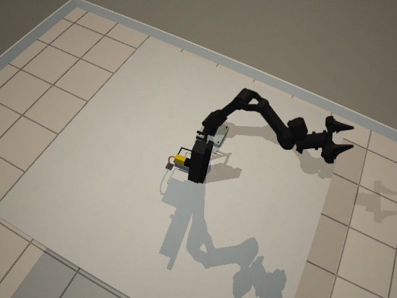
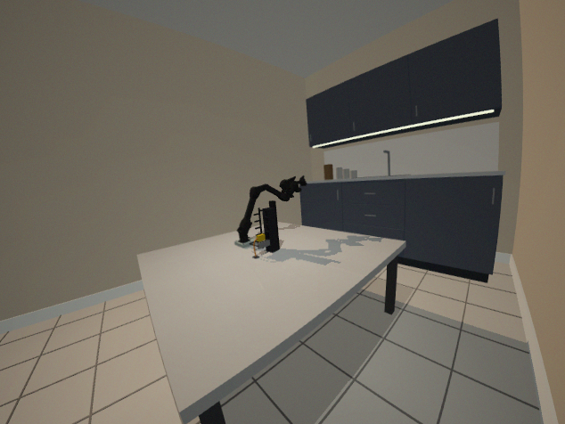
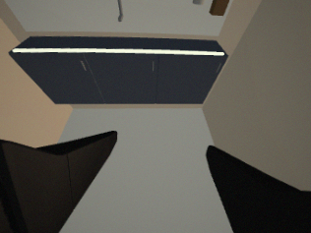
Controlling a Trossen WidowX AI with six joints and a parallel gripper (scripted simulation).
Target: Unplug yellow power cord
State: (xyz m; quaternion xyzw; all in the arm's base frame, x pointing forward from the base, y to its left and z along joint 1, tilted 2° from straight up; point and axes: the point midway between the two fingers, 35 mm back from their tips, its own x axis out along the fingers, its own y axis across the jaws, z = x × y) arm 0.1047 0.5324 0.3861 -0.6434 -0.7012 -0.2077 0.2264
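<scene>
Right now the yellow plug is 58 cm to the right of my gripper tip, 34 cm below it and 15 cm ahead of it.
</scene>
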